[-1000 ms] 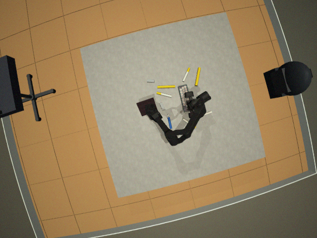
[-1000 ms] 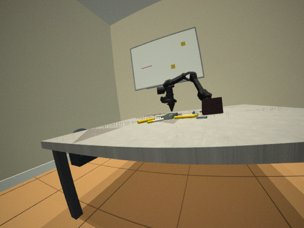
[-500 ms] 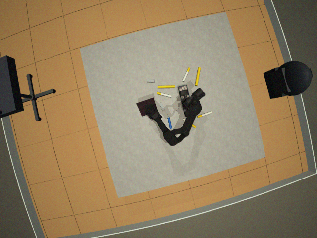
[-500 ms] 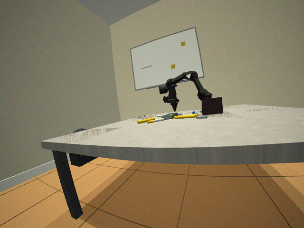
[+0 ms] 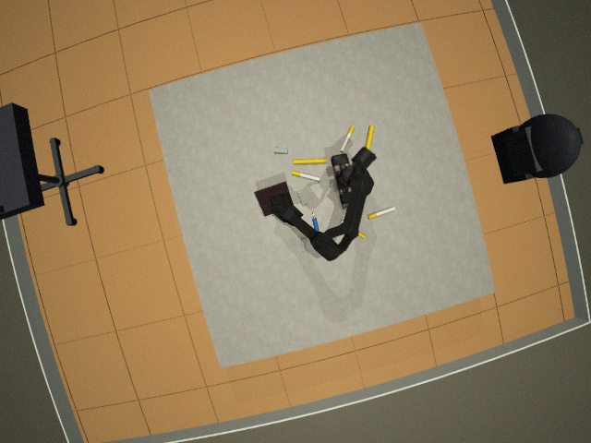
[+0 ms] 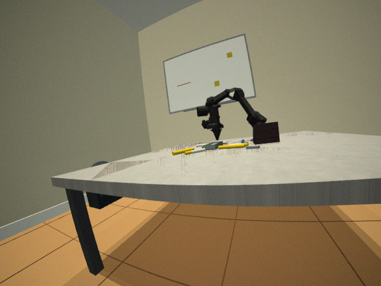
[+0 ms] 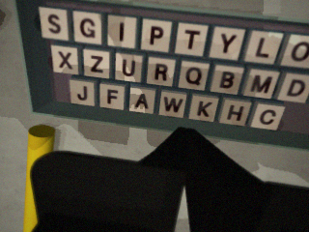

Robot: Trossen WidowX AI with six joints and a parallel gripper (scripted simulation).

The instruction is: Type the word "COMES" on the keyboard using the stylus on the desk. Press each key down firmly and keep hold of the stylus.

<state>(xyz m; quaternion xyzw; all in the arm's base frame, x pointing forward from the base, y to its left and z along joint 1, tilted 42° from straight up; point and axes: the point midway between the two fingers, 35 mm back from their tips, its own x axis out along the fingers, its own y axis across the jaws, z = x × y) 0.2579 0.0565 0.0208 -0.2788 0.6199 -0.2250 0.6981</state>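
My gripper tip is now 130 mm past the stylus, 140 mm to the left of it and 30 mm above it. From my gripper tip the other things lie so: stylus tip 130 mm behind, 110 mm to the right, 30 mm below.
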